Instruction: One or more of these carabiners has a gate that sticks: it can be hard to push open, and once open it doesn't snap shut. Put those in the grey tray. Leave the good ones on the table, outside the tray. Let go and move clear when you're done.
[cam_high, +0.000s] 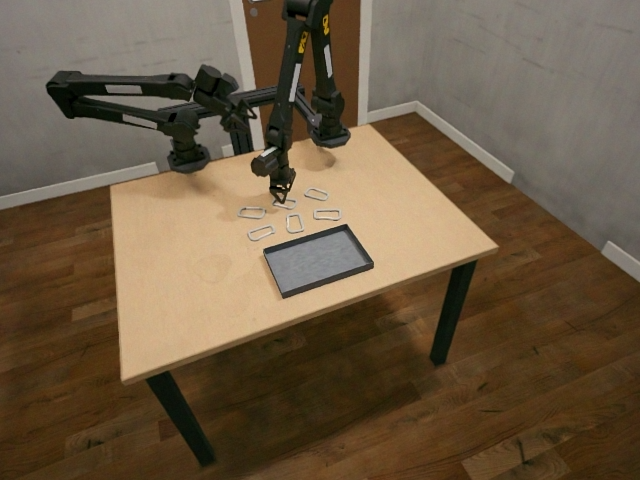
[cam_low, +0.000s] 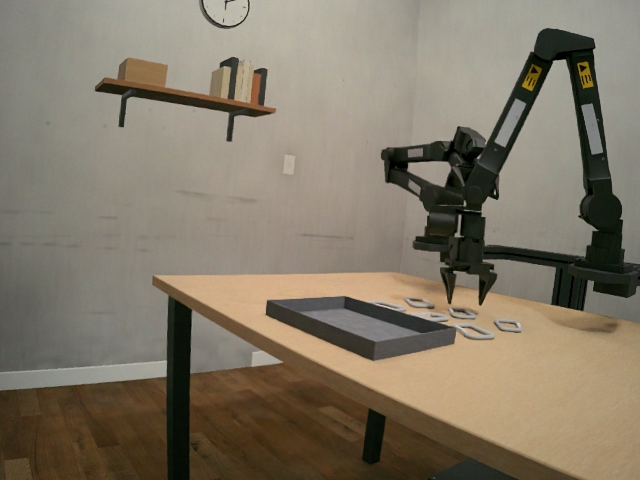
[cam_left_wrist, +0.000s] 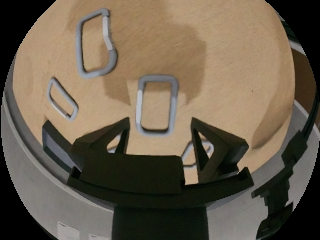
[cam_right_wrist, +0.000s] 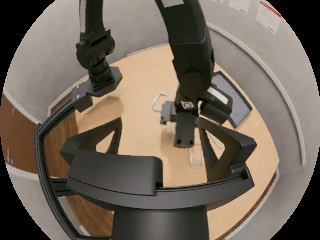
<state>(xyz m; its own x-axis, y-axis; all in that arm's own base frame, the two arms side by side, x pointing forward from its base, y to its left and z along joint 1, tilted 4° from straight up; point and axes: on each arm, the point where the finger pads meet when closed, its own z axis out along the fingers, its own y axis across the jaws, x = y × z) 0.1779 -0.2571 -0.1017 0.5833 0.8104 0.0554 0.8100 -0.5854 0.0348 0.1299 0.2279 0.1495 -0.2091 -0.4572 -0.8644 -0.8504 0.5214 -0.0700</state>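
Now: left hand 330 mm short of the grey tray, 40 mm to the right of it and 20 mm above it.
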